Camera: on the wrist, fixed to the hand. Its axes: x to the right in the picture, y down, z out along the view.
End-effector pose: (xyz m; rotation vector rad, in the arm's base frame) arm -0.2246 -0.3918 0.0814 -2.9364 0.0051 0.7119
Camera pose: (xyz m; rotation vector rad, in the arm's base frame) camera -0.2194 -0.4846 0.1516 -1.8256 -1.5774 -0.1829
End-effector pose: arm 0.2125 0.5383 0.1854 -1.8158 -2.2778 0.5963
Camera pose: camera 0.3228 0.5399 0.2228 0.1840 -2.2140 0.1989
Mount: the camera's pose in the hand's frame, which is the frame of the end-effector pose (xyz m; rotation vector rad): -0.0298 0.0838 -0.0752 0.3512 0.4418 -1.5220
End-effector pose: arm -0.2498 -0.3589 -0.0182 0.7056 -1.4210 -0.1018
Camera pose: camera -0.2143 -0.2493 -0.0008 1.8426 -0.2213 -0.8249
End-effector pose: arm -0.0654 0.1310 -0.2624 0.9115 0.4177 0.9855
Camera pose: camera -0.1758 0.1605 -0.2400 0.4143 1.4073 -0.3400
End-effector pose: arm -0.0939 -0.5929 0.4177 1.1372 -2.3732 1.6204
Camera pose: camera -0.1478 -0.4999 0.3730 1.6577 -0.4682 1.3159
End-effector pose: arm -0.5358 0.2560 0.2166 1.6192 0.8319 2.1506
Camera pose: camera -0.5907 0.1544 0.2320 0.1680 1.7991 1.1606
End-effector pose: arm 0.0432 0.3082 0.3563 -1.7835 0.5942 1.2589
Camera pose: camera 0.0064 0.1979 0.3627 -1.5263 -0.3532 -0.2695
